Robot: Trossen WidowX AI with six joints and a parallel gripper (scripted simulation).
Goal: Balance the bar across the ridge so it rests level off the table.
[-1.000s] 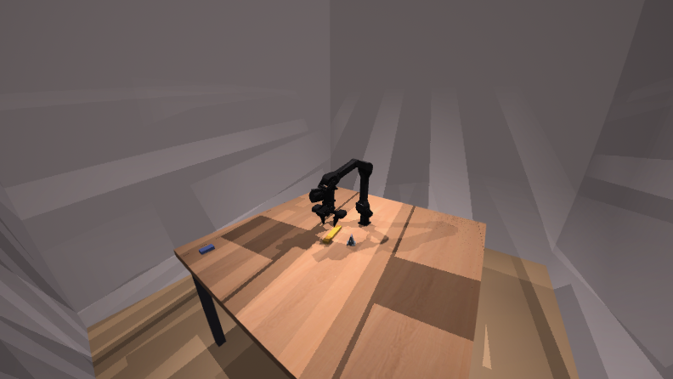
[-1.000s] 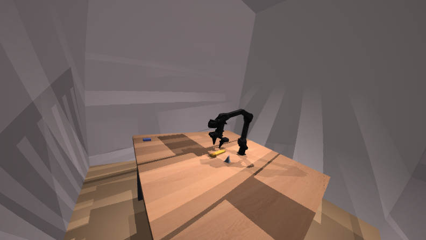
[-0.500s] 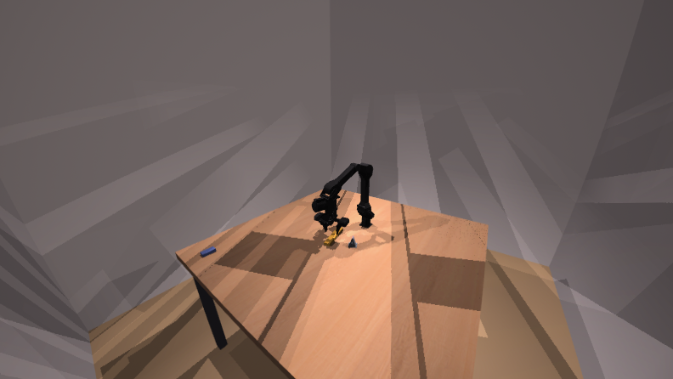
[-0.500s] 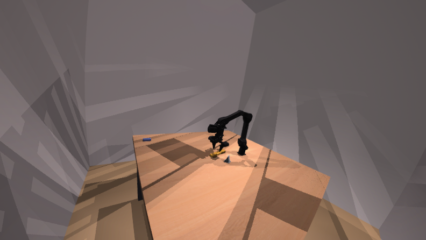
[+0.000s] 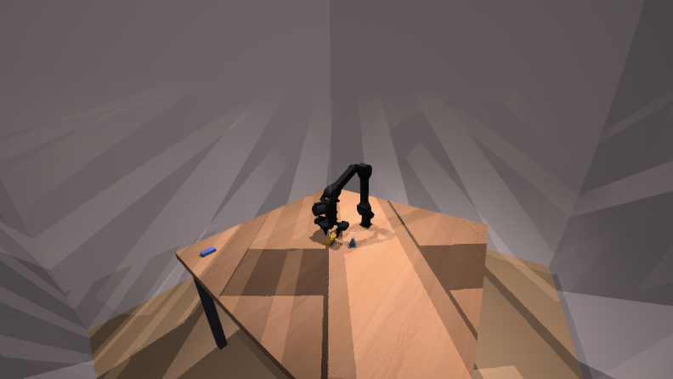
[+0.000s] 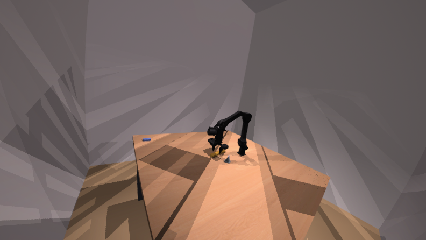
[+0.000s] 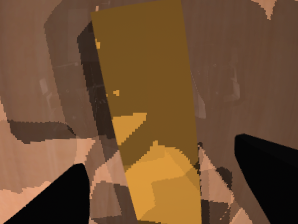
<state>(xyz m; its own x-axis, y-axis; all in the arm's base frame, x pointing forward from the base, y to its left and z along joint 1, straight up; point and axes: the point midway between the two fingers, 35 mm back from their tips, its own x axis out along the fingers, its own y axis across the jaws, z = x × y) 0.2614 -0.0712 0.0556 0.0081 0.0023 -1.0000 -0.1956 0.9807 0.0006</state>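
Right now my gripper tip is 3 cm past the yellow bar, 1 cm to the left of it and 1 cm above it. Also, from my gripper tip: small blue block (48 cm ahead, 43 cm to the right, 1 cm below).
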